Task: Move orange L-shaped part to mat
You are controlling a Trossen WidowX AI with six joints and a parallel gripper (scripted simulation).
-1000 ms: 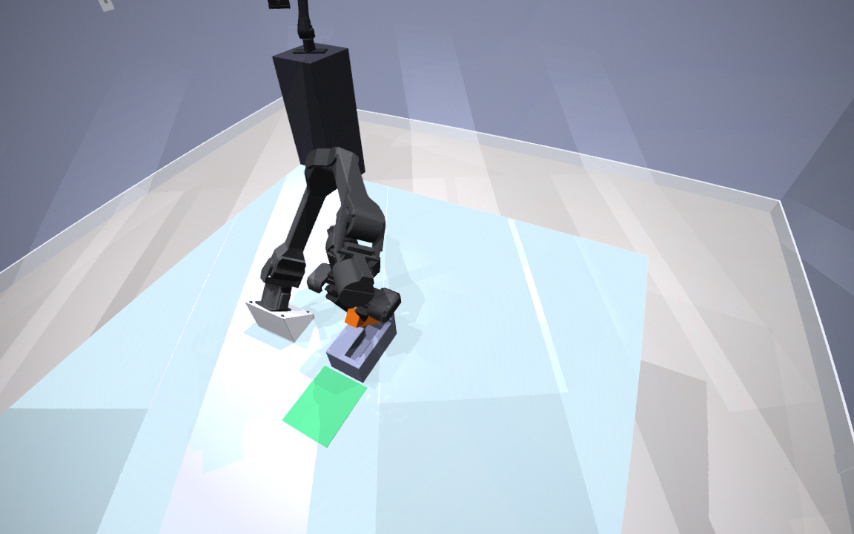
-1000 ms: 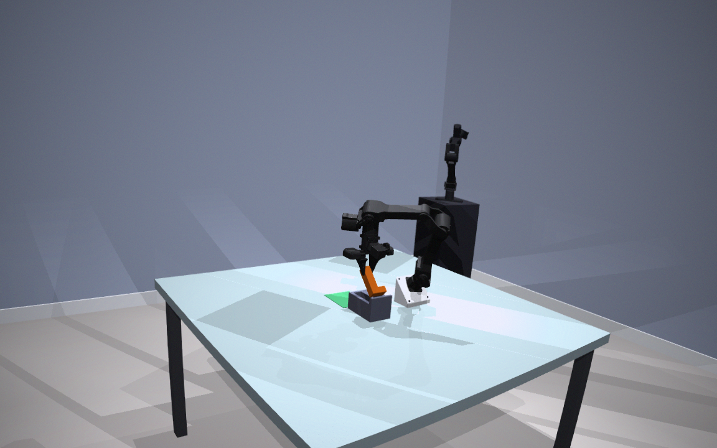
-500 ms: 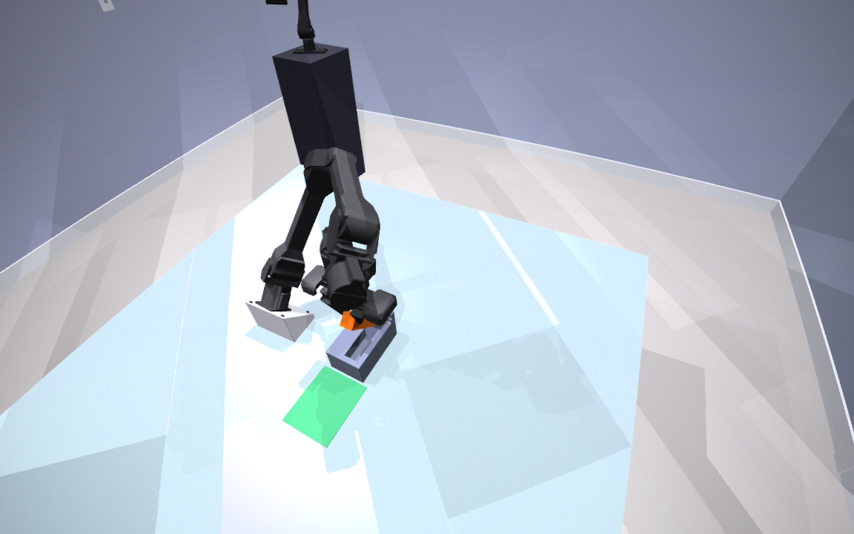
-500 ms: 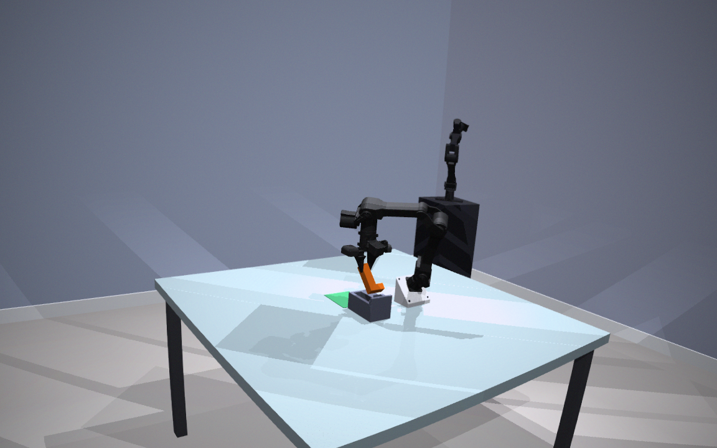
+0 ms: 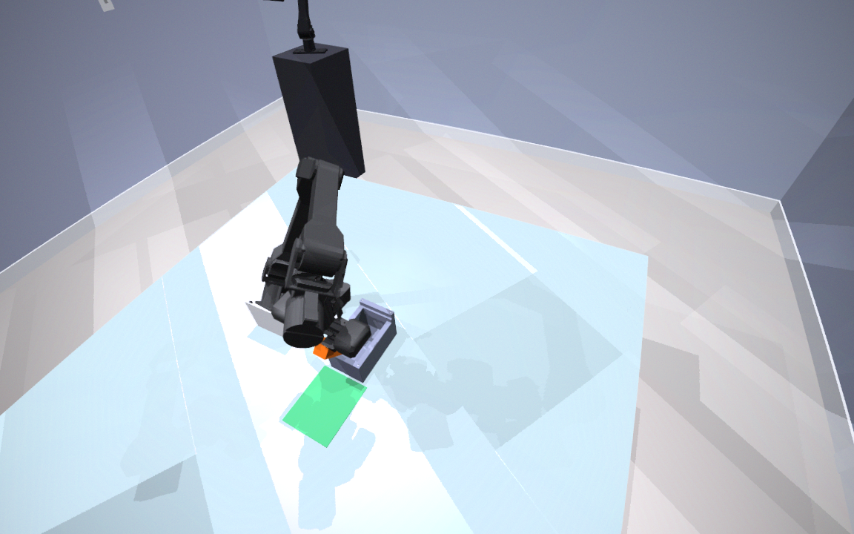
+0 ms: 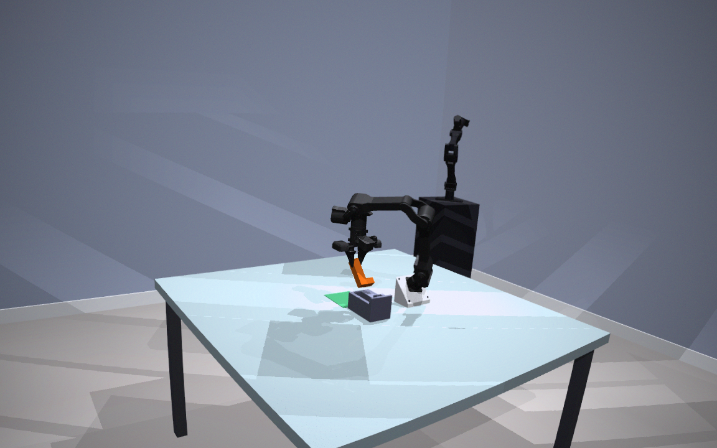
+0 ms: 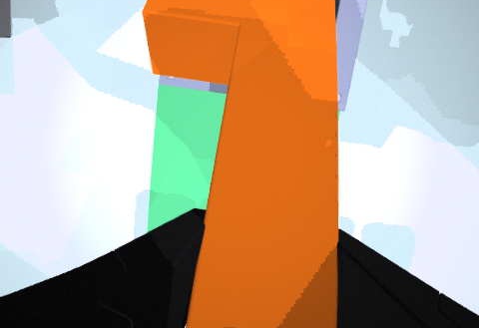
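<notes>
My gripper tip is now 170 mm above the green mat and 60 mm to the left of it. Round my gripper tip: orange L-shaped part: 30 mm to the left, 30 mm below, 20 mm behind.
</notes>
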